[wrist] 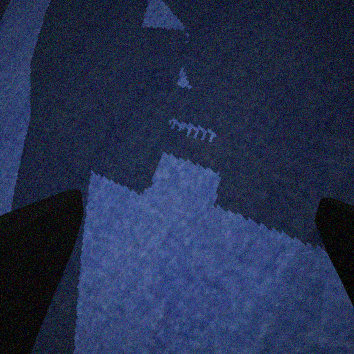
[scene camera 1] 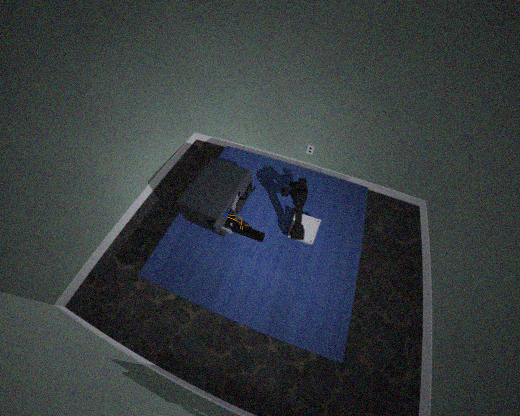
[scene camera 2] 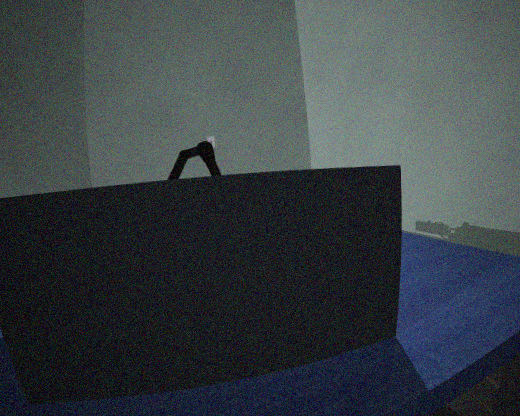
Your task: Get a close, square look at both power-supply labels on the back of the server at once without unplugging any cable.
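Where they show: gripper, between the fingertips: [wrist: 203,206]; arm's base, origin of its link: [scene camera 1: 298,231].
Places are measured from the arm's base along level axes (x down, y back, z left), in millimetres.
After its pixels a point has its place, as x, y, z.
The server [scene camera 1: 215,192] {-168, -576, 49} [scene camera 2: 210,290] {-61, -763, -5} is a large dark box at the left of the mat in scene camera 1; its near side fills much of scene camera 2. Its back [scene camera 1: 241,198] {-105, -426, -19}, with small grey and black parts, faces the arm. Orange and yellow cables [scene camera 1: 236,220] {-137, -367, 162} run beside its lower back corner. The power-supply labels cannot be made out in any view. My gripper [scene camera 1: 285,192] {32, -194, -303} [wrist: 203,206] {32, -194, -303} is open and empty, over the mat to the right of the server's back and apart from it. The wrist view shows mat and shadow between the fingers. In scene camera 2 the server hides the gripper.
A black block or strip [scene camera 1: 252,233] {-102, -249, 185} lies by the cables. The arm [scene camera 1: 298,210] {-259, -41, 18} [scene camera 2: 197,150] {-314, -108, -51} stands on a white plate [scene camera 1: 312,231] {-23, 86, -28}. The blue mat [scene camera 1: 270,295] {53, -12, 442} [scene camera 2: 460,300] {53, -747, 375} [wrist: 200,290] {53, -180, -276} lies on a dark, pale-edged surface. A wall outlet [scene camera 1: 310,149] [scene camera 2: 211,141] is behind.
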